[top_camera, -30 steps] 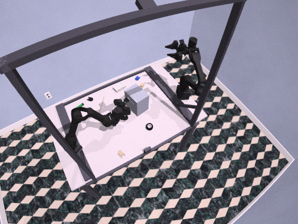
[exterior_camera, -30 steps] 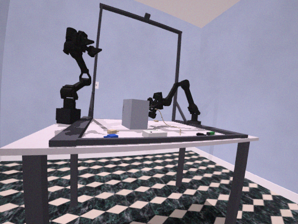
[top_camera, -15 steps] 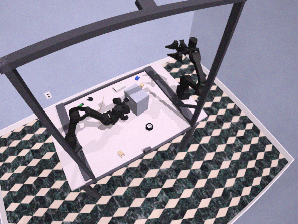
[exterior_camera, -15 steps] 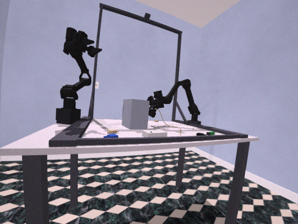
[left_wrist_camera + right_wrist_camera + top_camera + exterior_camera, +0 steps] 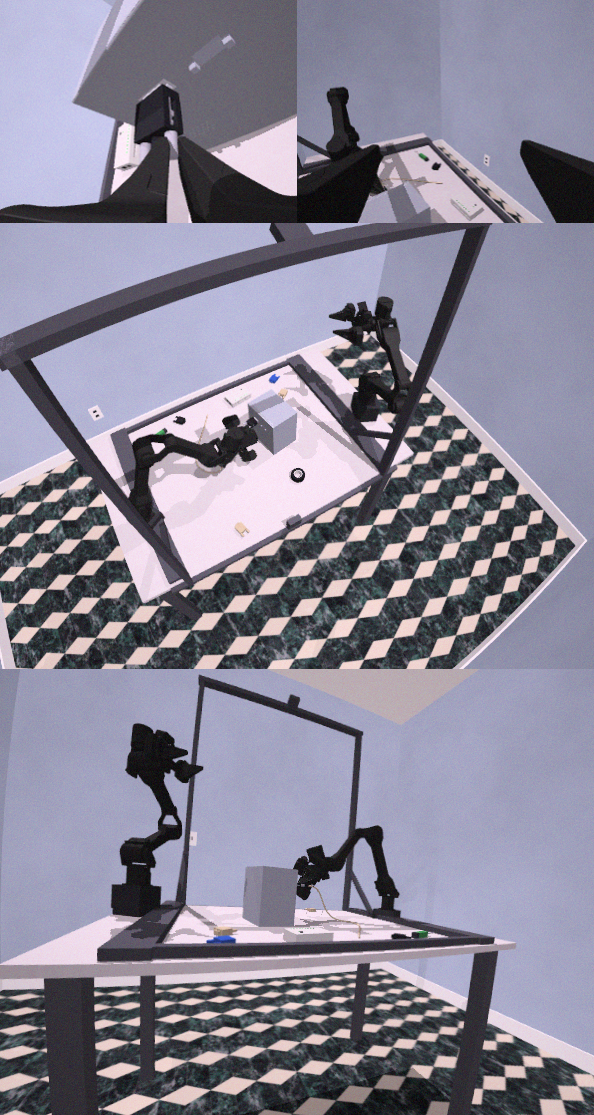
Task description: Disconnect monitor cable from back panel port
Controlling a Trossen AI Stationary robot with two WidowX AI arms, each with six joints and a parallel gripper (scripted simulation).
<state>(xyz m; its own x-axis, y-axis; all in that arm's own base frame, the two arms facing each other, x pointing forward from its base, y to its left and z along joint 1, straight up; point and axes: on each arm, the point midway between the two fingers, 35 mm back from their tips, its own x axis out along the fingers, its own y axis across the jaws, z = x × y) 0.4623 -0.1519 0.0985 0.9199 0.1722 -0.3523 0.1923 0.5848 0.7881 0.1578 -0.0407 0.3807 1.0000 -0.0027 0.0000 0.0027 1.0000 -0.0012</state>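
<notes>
The grey box lies 130 mm to the right of my left hand, 50 mm below it and 30 mm ahead of it.
</notes>
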